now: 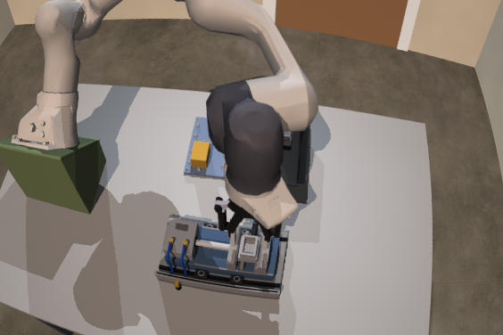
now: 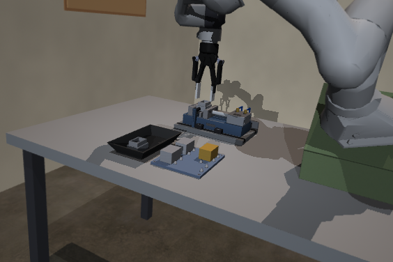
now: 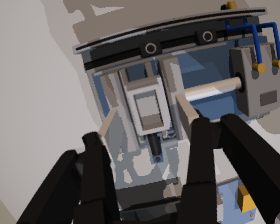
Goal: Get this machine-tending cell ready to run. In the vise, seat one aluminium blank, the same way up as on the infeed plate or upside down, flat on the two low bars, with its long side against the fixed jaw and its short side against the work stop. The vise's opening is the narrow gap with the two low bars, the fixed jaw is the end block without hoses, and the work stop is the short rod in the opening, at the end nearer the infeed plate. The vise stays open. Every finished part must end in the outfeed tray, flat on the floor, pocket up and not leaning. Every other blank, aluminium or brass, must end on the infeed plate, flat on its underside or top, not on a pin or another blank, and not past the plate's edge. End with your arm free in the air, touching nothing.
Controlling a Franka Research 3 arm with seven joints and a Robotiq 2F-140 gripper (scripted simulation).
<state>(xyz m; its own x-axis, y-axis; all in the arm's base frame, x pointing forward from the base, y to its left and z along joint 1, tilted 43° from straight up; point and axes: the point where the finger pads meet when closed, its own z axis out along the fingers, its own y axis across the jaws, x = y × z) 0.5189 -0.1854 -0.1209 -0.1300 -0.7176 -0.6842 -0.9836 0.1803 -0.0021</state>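
The blue vise lies 6 cm behind my hand, 1 cm to the left of it and 11 cm below it. Also, from my hand: brass blank (13 cm behind, 30 cm to the left, 13 cm below); then aluminium blank (4 cm behind, 29 cm to the left, 13 cm below).
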